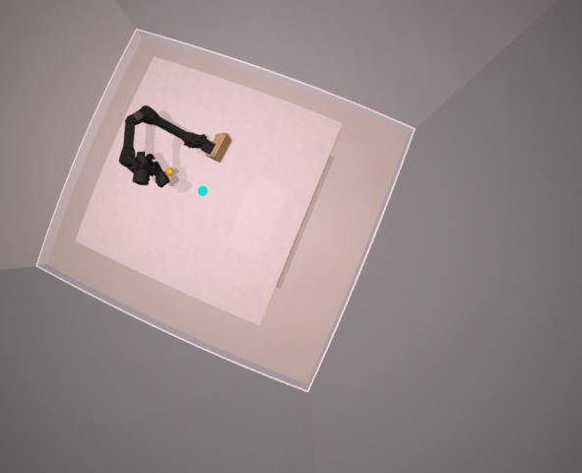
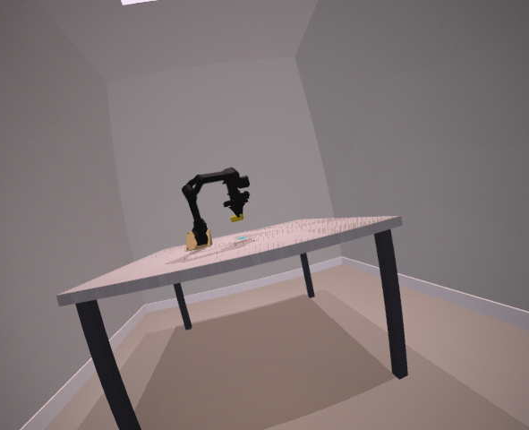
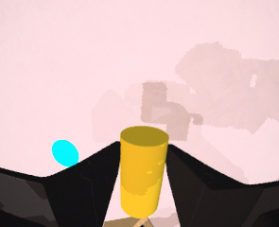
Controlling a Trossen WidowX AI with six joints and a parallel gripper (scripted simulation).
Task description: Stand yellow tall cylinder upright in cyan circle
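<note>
Right now the yellow tall cylinder is 2 cm behind my gripper tip and 1 cm to the left of it. Round my gripper tip: cyan circle 2 cm behind, 18 cm to the left, 13 cm below.
</note>
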